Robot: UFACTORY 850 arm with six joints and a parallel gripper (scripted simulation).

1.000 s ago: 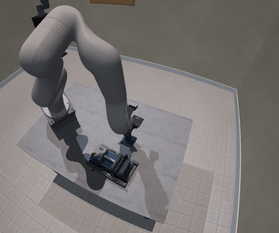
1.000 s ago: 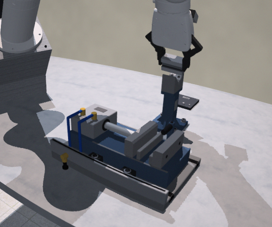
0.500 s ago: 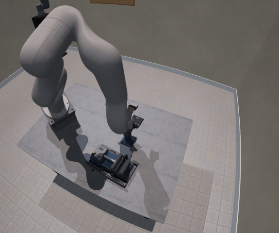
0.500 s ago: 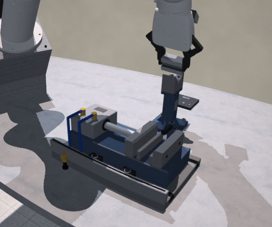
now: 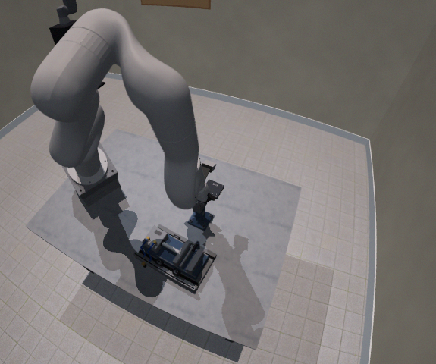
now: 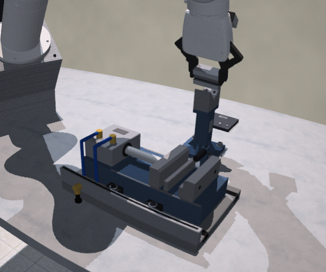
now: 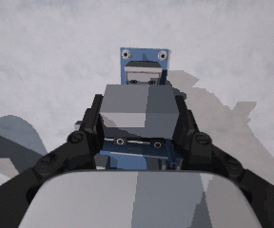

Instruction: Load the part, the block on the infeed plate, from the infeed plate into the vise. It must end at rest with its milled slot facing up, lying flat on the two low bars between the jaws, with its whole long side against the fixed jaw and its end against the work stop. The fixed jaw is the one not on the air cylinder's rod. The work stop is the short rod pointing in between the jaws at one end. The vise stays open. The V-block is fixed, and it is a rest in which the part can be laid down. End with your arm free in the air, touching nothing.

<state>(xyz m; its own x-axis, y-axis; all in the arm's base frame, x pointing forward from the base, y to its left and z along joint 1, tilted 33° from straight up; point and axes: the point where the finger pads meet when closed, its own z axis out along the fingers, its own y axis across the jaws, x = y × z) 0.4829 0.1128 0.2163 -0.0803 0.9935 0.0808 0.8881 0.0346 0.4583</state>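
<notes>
Right now the part is 10 mm below my hand. Round my hand: black work stop (50 mm ahead, 170 mm to the right, 110 mm below); cylinder rod (40 mm behind, 210 mm to the right, 120 mm below); blue post (140 mm below).
</notes>
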